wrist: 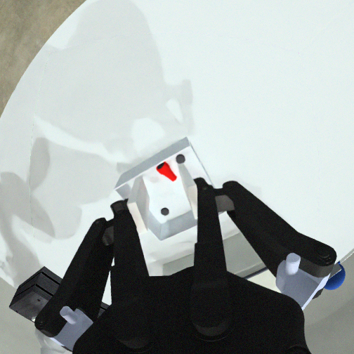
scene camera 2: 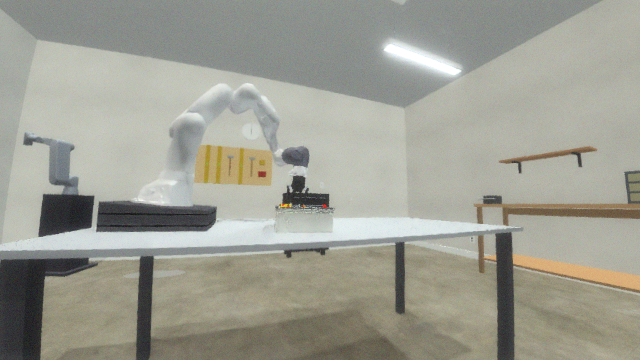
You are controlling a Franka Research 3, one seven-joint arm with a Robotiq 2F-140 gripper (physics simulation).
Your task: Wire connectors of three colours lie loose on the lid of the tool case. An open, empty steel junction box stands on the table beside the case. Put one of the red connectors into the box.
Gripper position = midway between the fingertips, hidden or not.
Observation:
In view: my gripper point(wrist: 162, 181), a tool case point(wrist: 240, 258) and a steel junction box point(wrist: 170, 214).

